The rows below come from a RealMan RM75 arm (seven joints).
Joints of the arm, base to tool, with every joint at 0 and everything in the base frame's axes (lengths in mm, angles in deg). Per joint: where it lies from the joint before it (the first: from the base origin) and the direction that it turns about. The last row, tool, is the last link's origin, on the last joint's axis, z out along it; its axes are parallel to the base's.
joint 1: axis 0 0 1 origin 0.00 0.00 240.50
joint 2: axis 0 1 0 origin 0.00 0.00 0.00
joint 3: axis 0 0 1 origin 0.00 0.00 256.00
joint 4: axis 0 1 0 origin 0.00 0.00 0.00
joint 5: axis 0 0 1 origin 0.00 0.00 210.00
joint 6: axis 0 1 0 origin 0.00 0.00 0.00
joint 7: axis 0 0 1 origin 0.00 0.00 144.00
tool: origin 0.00 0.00 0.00
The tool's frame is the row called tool.
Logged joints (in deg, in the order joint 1, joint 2, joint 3, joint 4, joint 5, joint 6, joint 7), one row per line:
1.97 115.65 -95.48 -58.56 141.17 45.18 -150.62
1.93 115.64 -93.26 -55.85 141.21 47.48 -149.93
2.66 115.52 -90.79 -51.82 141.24 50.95 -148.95
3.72 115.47 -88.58 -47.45 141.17 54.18 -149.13
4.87 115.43 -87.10 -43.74 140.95 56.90 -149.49
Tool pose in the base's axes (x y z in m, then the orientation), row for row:
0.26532 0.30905 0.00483 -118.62 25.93 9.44
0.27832 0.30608 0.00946 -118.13 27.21 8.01
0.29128 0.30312 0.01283 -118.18 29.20 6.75
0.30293 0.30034 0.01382 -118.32 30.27 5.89
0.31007 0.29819 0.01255 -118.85 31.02 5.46
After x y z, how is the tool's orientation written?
As angles about the fixed x, y, z axes (roll, pitch, yaw), in degrees.
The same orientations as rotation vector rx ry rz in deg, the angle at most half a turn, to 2 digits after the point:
-118.07 6.31 32.60
-117.21 8.71 32.95
-116.74 11.22 34.22
-116.53 12.72 34.81
-116.81 13.48 35.43

